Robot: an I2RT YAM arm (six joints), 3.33 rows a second.
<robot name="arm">
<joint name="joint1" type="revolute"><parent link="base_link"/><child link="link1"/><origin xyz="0 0 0.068" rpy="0 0 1.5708"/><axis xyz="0 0 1"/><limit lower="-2.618" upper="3.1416"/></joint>
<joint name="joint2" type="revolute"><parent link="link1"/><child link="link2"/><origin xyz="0.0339 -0.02 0.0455" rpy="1.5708 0 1.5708"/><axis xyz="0 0 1"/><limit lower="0" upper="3.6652"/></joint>
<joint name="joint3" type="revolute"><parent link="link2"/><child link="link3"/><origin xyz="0.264 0 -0.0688" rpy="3.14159 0 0"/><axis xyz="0 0 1"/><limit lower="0" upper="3.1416"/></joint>
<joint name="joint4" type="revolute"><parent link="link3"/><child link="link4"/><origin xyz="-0.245 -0.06 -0.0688" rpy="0 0 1.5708"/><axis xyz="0 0 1"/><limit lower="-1.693" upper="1.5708"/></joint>
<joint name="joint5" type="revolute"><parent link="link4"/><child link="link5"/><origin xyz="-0.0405 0.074 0.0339" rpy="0 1.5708 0"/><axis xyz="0 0 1"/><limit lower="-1.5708" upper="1.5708"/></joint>
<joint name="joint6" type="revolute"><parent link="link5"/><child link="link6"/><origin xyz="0 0.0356 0.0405" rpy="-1.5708 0 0"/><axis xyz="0 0 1"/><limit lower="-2.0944" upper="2.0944"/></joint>
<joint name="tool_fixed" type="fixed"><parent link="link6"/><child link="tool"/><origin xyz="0 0 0" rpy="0 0 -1.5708"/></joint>
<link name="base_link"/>
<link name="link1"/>
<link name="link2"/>
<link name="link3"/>
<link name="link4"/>
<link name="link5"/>
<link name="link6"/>
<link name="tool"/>
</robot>
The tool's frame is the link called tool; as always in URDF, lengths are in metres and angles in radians.
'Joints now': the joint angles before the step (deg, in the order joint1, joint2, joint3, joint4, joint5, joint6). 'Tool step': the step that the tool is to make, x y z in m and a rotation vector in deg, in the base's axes. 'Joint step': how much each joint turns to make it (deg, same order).
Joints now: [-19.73, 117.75, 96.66, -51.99, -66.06, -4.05]
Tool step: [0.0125, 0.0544, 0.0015, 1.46, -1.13, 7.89]
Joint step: [7.56, 0.00, 0.00, 1.15, -1.73, 0.51]
